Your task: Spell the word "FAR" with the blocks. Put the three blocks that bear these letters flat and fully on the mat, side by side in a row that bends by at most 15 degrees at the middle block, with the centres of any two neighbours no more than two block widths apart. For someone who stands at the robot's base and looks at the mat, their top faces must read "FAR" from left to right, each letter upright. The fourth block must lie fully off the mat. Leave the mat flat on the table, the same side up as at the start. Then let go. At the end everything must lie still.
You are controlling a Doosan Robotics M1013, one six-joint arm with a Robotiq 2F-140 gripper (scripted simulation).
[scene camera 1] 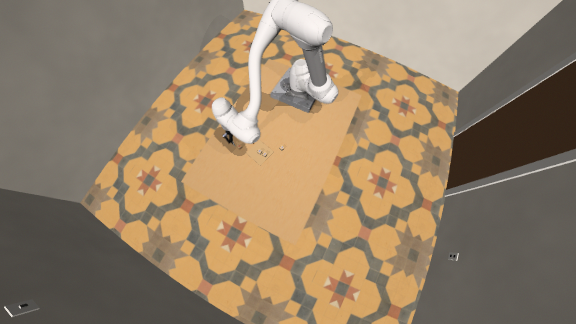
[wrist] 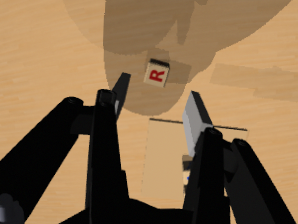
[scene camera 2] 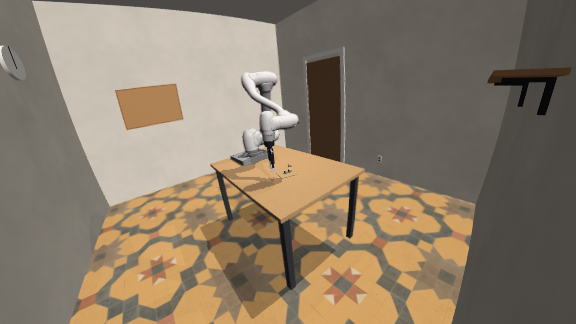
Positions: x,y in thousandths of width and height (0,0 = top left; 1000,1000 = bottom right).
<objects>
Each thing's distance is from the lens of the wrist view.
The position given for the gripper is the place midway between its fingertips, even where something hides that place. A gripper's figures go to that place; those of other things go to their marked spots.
gripper (wrist: 529,426): 22 cm
thin mat (wrist: 559,658): 34 cm
</objects>
